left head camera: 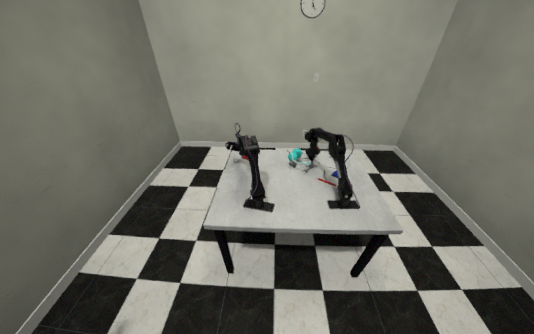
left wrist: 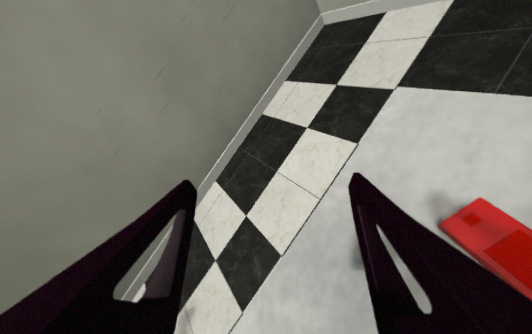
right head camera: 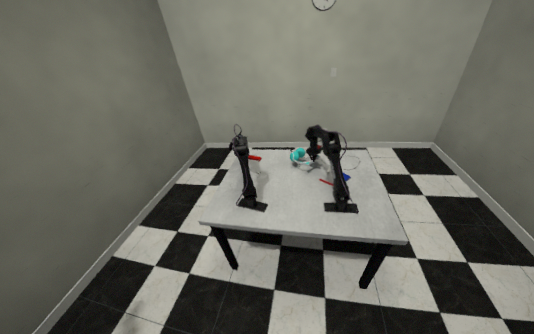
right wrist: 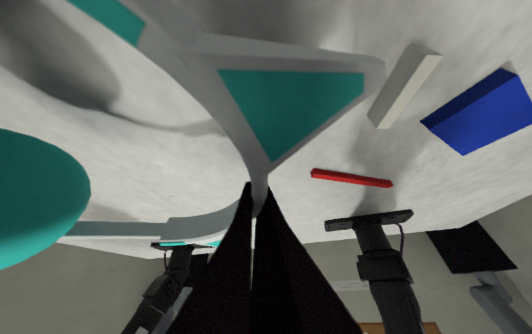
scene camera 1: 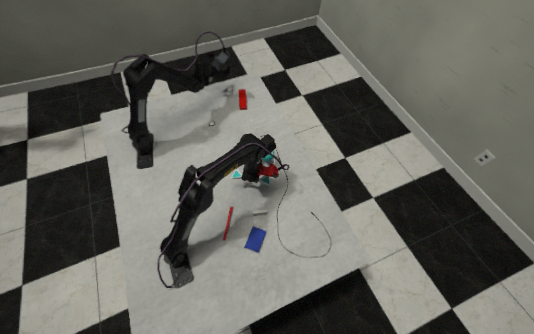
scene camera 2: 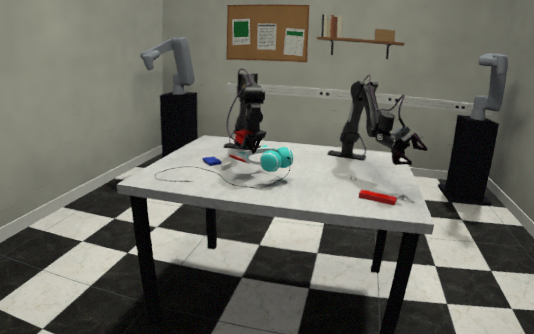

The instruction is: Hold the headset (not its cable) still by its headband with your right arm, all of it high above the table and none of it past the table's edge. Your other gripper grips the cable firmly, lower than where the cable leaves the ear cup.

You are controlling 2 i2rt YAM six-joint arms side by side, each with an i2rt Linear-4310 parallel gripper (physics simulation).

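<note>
The white and teal headset (left head camera: 294, 154) (scene camera 2: 271, 161) hangs low above the table, ear cups toward the far side in the left head camera. My right gripper (right wrist: 255, 187) (scene camera 2: 255, 149) is shut on its headband (right wrist: 225, 112), pinching the band at the fingertips. The thin dark cable (scene camera 1: 310, 257) (scene camera 2: 256, 188) runs from an ear cup down to the table and lies there in a wide loop. My left gripper (left wrist: 267, 182) (scene camera 2: 417, 155) is open and empty, near the table's side edge, well away from headset and cable. In scene camera 1 the right arm partly hides the headset.
A red block (scene camera 1: 243, 99) (scene camera 2: 377, 197) lies below and beside the left gripper. A blue block (scene camera 1: 255, 239) (right wrist: 480, 110), a small white block (scene camera 1: 260, 212) (right wrist: 405, 90) and a red stick (scene camera 1: 228, 223) (right wrist: 351, 178) lie near the right arm.
</note>
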